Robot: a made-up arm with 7 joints. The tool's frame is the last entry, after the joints.
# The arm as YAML. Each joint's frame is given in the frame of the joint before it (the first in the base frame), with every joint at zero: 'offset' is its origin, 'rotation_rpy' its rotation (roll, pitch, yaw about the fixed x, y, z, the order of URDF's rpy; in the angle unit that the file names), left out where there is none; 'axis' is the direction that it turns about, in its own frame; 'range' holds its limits. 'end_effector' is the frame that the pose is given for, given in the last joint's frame.
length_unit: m
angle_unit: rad
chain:
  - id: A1
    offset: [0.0, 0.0, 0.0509]
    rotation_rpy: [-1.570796, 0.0, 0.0]
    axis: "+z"
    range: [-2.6, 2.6]
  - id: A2
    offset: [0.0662, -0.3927, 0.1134]
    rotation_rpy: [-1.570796, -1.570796, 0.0]
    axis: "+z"
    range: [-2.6, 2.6]
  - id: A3
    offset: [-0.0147, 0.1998, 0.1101]
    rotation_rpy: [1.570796, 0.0, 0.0]
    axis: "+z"
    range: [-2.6, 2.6]
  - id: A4
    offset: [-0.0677, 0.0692, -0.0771]
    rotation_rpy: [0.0, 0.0, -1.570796]
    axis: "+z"
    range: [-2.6, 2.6]
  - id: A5
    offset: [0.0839, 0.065, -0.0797]
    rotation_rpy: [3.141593, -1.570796, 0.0]
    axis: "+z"
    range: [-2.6, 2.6]
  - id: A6
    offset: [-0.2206, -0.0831, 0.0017]
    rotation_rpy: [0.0, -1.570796, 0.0]
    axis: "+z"
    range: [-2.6, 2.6]
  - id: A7
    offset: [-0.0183, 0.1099, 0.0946]
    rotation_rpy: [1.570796, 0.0, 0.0]
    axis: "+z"
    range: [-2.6, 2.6]
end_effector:
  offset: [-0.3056, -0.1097, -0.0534]
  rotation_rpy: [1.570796, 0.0, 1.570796]
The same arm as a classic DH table. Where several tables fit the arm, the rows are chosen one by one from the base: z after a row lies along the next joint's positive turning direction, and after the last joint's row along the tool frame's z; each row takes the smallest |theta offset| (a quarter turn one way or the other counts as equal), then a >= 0, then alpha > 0; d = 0 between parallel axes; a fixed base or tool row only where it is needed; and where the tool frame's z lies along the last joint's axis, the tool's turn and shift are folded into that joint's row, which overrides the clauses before.
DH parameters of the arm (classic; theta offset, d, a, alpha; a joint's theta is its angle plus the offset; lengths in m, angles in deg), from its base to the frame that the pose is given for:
base (fixed): 0 0.0509 0 -90
A1: 0 0.1134 0.0662 -90
A2: 90 -0.2826 0.0147 -90
A3: -45.63 0 0.0968 0
A4: 45.63 -0.3566 -0.065 -90
A5: 0 0.0856 -0.0831 -90
A6: 90 0.3152 0.0183 -90
A7: 90 -0.1633 0.1097 -90
tool (fixed): 180 -0.3056 0 0
Joint limits (deg, base to tool): -148.97..148.97 -148.97..148.97 -148.97..148.97 -148.97..148.97 -148.97..148.97 -148.97..148.97 -148.97..148.97

